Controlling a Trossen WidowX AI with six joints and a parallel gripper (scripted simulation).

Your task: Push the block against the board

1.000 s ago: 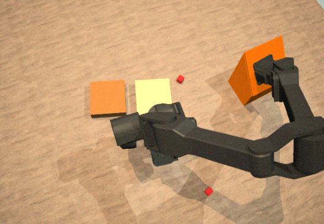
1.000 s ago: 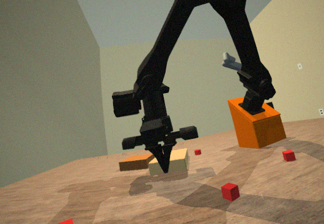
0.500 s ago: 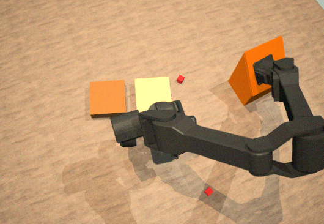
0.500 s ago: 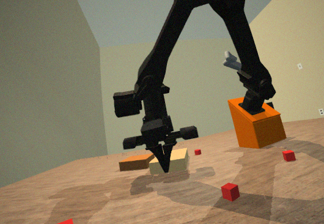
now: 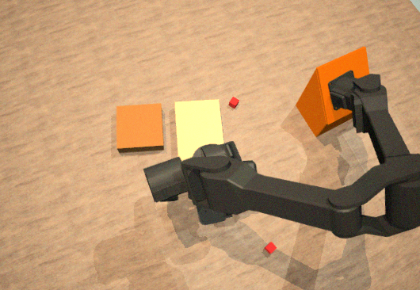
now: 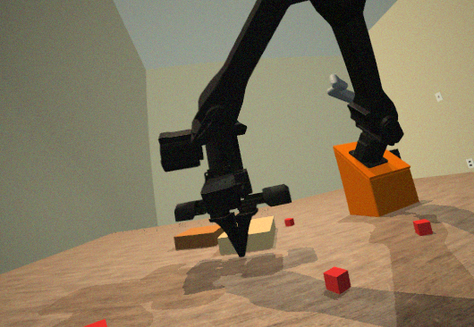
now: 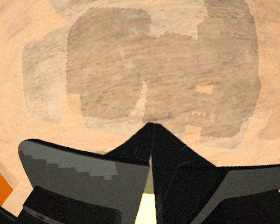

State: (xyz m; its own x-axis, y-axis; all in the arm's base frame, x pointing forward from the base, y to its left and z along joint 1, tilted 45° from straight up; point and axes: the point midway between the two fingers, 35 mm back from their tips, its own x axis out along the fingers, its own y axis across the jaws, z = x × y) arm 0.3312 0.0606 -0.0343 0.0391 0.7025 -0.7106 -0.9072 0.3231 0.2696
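The board lies 11 cm to the right of my gripper tip, 5 cm behind it and 1 cm above it. Round my gripper tip: square block (18 cm to the right, 5 cm ahead, 1 cm above).
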